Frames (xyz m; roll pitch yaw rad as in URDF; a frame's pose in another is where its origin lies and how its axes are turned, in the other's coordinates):
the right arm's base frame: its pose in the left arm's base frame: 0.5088 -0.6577 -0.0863 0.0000 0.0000 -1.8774
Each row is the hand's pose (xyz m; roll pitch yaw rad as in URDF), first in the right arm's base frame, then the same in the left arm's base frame.
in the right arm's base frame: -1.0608 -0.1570 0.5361 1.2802 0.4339 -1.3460
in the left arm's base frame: 0.6793 0.4010 0.4498 1.2802 0.4339 3.0598
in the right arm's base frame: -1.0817 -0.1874 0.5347 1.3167 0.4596 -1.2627
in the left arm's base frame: 0.6566 0.4301 0.4484 1.3167 0.4596 -3.1401
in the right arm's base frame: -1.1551 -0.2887 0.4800 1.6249 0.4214 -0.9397
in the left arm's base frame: 0.5822 0.5307 0.3937 1.6249 0.4214 -2.8171
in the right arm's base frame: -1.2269 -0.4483 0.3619 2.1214 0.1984 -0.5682
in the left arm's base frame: 0.4517 0.6473 0.2756 2.1214 0.1984 -2.4456
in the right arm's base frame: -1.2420 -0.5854 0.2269 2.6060 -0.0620 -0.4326
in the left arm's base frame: 0.3256 0.7031 0.1406 2.6060 -0.0620 -2.3100
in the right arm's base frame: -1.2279 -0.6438 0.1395 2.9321 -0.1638 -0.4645
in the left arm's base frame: 0.2656 0.7072 0.0532 2.9321 -0.1638 -2.3419
